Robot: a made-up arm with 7 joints. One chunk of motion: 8 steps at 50 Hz.
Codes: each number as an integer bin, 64 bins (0 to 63) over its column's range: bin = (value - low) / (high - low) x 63, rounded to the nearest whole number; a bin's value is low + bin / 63 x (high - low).
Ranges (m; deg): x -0.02..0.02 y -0.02..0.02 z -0.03..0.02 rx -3..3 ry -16..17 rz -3..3
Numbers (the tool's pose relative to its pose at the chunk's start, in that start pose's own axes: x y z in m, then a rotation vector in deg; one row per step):
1: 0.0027 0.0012 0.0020 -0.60 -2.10 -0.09
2: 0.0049 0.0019 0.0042 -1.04 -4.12 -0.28
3: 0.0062 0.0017 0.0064 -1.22 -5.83 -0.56
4: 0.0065 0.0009 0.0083 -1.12 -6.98 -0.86
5: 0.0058 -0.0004 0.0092 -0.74 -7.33 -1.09
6: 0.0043 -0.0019 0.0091 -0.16 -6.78 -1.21
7: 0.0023 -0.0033 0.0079 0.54 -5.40 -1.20
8: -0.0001 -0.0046 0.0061 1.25 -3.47 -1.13
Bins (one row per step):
1: 36 33 40 25 27 31
2: 39 34 43 21 23 29
3: 41 34 46 19 19 26
4: 42 33 48 20 17 22
5: 41 31 49 24 17 20
6: 38 29 49 30 18 19
7: 35 26 48 37 20 19
8: 31 24 45 45 24 20

